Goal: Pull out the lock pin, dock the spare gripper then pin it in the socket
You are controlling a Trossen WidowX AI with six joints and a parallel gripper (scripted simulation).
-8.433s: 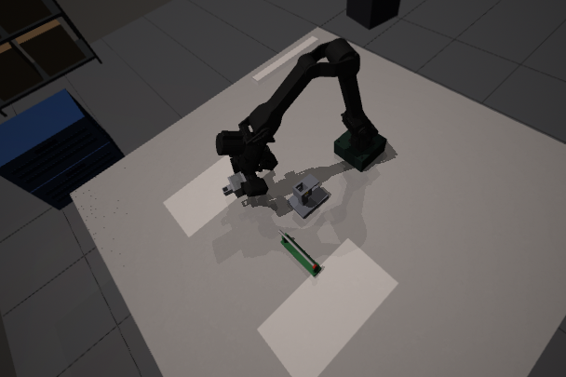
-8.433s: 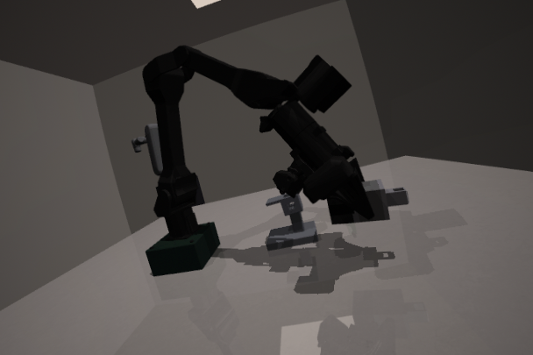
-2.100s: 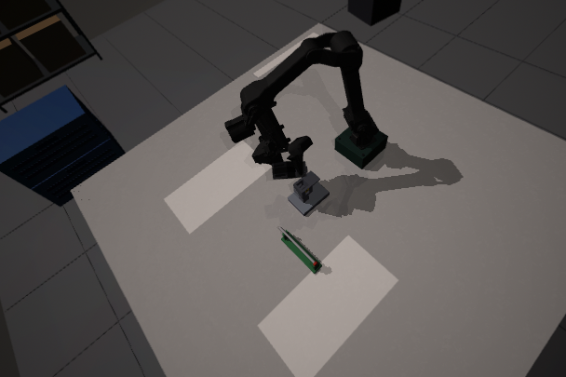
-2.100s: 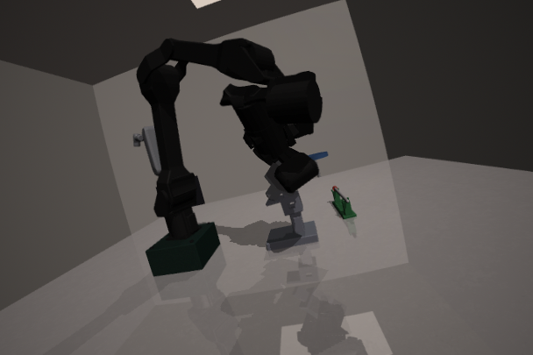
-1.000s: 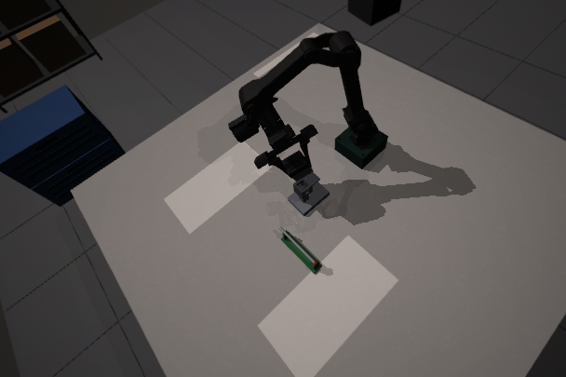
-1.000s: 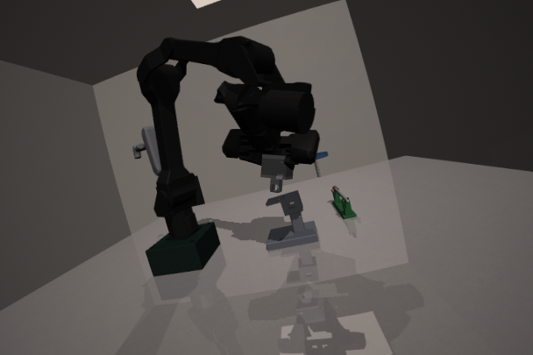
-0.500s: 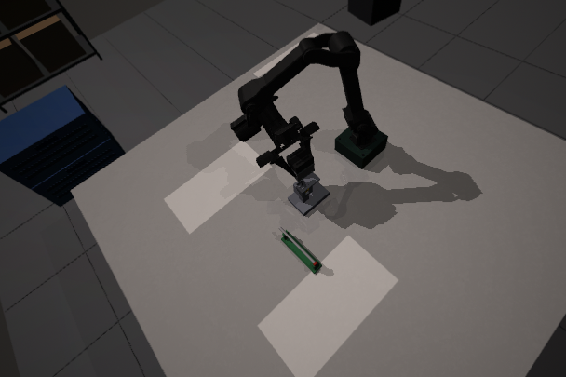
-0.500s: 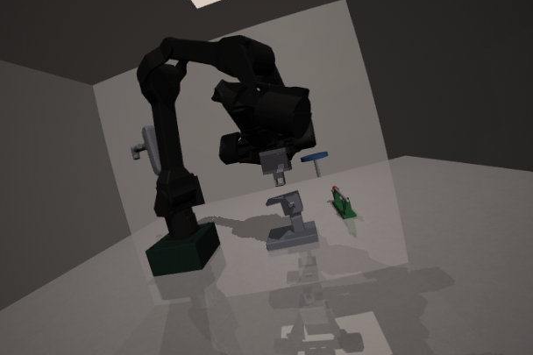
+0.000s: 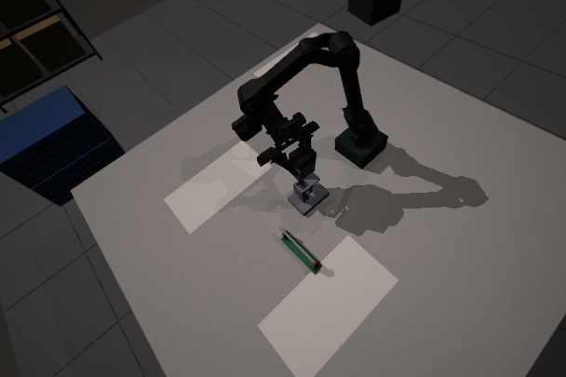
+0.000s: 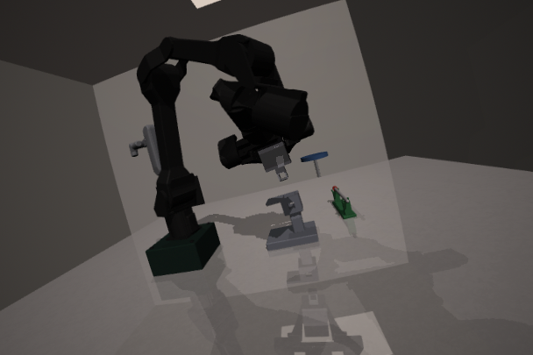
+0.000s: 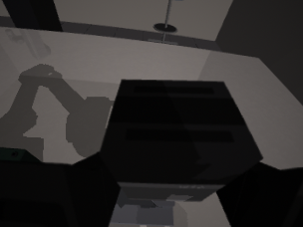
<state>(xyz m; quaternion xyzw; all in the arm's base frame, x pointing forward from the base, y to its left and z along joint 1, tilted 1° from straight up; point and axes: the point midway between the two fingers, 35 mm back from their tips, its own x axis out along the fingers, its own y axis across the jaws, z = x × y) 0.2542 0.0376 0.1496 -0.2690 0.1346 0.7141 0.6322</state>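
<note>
My gripper tip is 110 mm short of the green stand, 120 mm to the right of it and 170 mm above it. From my gripper tip the other things lie so: spare gripper (20 mm to the right); then grey mount (10 mm to the right, 140 mm below).
</note>
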